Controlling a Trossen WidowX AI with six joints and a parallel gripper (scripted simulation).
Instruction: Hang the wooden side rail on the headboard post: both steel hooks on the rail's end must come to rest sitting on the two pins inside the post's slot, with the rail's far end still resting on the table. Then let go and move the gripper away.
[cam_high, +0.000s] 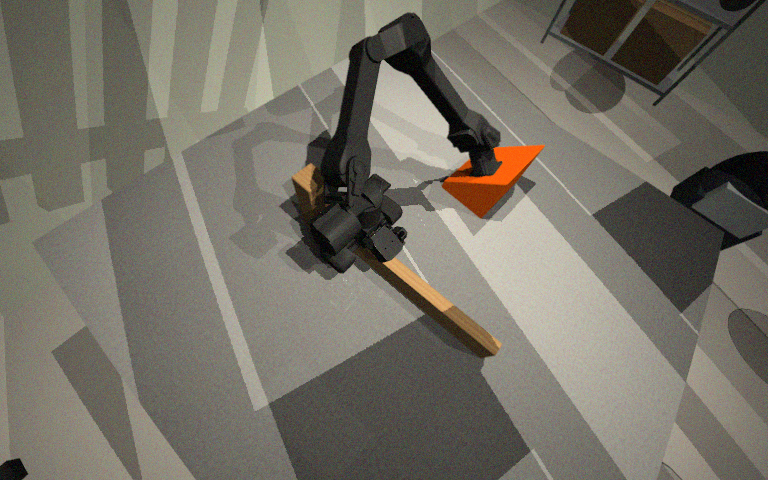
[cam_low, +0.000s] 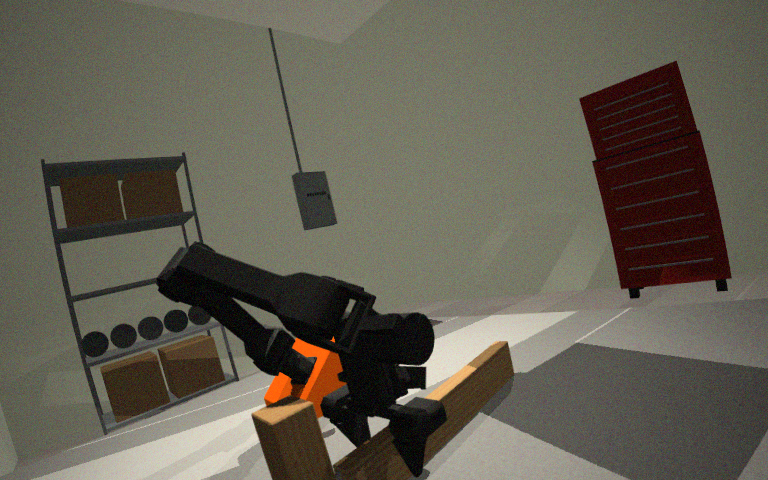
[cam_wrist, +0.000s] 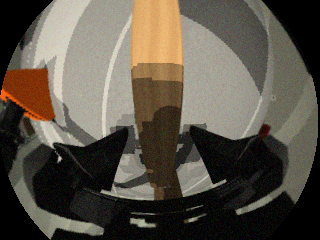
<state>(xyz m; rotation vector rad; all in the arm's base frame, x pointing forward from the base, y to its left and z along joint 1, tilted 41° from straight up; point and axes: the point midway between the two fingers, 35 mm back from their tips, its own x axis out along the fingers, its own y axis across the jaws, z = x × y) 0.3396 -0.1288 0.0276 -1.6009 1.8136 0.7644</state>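
Right now my gripper tip is 13 cm to the left of the wooden headboard post and 5 cm below it.
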